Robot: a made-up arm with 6 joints. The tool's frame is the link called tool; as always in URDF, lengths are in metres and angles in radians.
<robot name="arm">
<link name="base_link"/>
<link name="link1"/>
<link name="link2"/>
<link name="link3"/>
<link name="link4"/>
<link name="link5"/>
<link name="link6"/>
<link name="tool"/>
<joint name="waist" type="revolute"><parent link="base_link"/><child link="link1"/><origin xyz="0.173 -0.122 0.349" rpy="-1.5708 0 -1.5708"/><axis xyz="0 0 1"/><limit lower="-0.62" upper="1.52"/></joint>
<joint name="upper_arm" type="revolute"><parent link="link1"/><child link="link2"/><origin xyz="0.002 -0.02 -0.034" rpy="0 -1.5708 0"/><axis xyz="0 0 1"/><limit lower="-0.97" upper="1.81"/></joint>
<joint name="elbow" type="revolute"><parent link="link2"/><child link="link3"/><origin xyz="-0.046 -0.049 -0.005" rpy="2.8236 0.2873 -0.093"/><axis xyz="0 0 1"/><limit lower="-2.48" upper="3.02"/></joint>
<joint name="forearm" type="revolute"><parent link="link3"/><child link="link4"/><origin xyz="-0.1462 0.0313 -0.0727" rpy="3.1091 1.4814 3.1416"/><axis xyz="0 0 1"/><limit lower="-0.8" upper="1.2"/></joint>
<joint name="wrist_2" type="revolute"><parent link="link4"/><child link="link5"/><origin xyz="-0.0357 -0.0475 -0.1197" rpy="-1.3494 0.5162 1.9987"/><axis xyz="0 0 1"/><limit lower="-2.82" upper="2.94"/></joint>
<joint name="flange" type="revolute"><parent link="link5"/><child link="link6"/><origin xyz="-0.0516 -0.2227 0.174" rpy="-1.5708 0 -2.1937"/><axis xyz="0 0 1"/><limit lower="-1.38" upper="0.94"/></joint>
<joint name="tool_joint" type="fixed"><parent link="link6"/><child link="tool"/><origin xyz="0.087 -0.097 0.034" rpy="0 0 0"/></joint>
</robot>
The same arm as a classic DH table. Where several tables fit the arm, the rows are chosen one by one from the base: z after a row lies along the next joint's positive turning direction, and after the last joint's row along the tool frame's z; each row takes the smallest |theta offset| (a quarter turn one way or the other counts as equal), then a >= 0, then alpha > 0; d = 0 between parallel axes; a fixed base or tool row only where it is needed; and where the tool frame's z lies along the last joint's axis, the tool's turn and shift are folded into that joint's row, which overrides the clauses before.
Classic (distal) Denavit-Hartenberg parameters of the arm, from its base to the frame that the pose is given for. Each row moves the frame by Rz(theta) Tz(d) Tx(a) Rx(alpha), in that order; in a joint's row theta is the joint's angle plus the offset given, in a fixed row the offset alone. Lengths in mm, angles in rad.
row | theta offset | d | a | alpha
base (fixed) | -1.5708 | 349 | 122 | -1.5708
waist | -1.5708 | 139 | 20 | 1.5708
upper_arm | 0.7671 | 141.2 | 3.4 | 2.7163
elbow | 0.8463 | 77 | 36 | 1.6601
forearm | 0.3202 | -274.9 | -34 | -1.3786
wrist_2 | 1.4748 | 223.7 | -211 | 1.5708
flange | -0.8397 | 0 | -130.3 | 0
tool (fixed) | -2.3019 | 122 | 0 | 0
Joint limits (rad, base to tool): -0.62..1.52 -0.97..1.81 -2.48..3.02 -0.8..1.2 -2.82..2.94 -1.38..0.94

